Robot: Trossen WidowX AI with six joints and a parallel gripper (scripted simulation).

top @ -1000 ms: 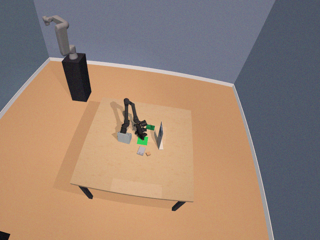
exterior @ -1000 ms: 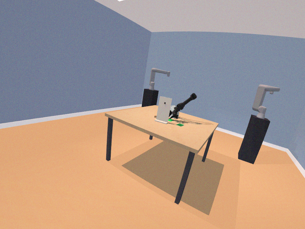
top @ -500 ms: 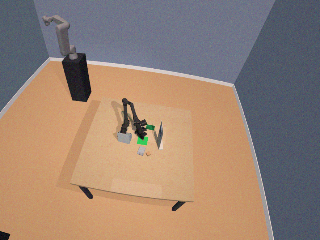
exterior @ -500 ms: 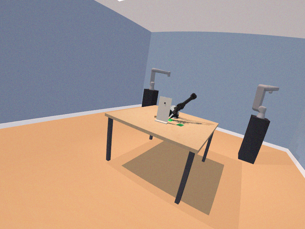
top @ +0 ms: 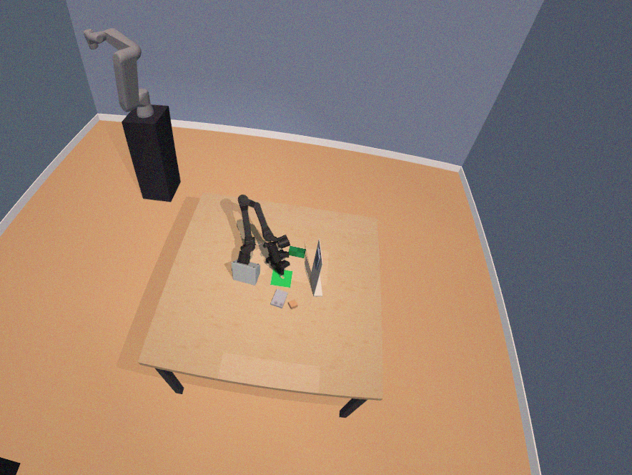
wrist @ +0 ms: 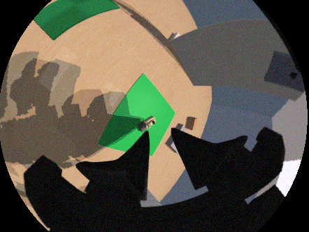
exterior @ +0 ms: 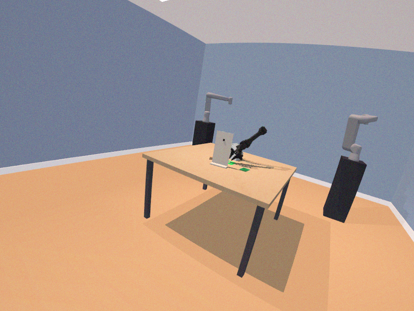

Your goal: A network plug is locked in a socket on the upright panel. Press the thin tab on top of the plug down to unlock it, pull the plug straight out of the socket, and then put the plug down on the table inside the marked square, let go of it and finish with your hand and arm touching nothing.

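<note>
The tan network plug is 3 cm below my gripper tip. Also, from my gripper tip: grey box 15 cm to the right, 3 cm below; then bright green square 3 cm below; then dark green board 21 cm to the left, 8 cm ahead, 3 cm below.
</note>
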